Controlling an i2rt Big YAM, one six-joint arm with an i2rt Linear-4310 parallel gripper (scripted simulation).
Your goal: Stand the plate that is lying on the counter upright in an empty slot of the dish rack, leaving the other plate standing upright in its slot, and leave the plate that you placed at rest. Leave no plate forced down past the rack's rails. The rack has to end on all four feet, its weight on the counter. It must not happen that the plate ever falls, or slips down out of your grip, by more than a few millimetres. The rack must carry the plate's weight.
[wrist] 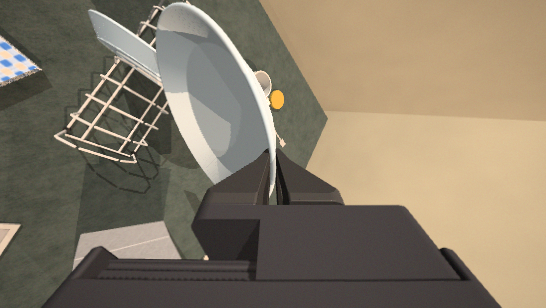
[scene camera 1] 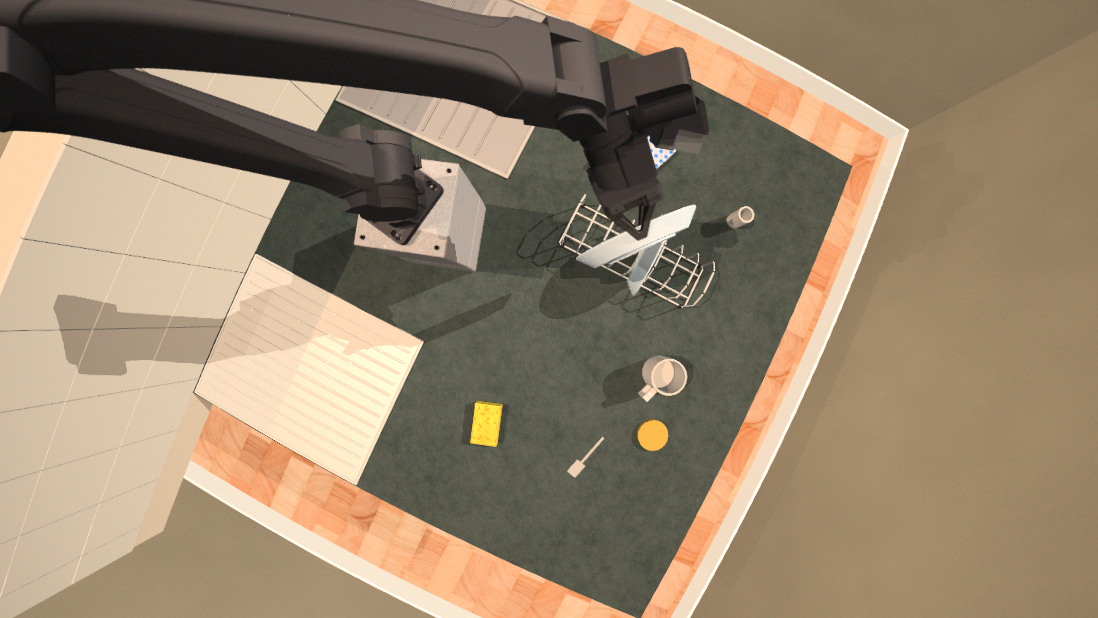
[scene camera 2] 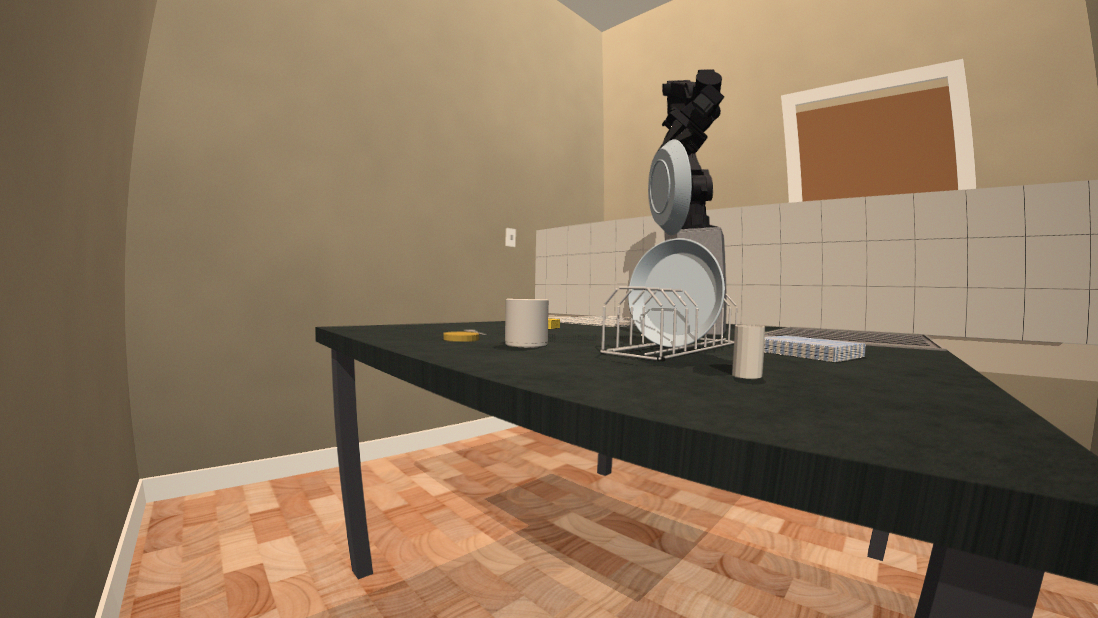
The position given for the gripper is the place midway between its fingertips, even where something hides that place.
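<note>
Scene camera 1 shows the gripper [scene camera 1: 641, 237]. Scene camera 2 shows the gripper [scene camera 2: 659, 151] and a small cup [scene camera 2: 748, 354]. The wrist view shows the gripper [wrist: 273, 154]; the small cup is out of frame in the wrist view.
</note>
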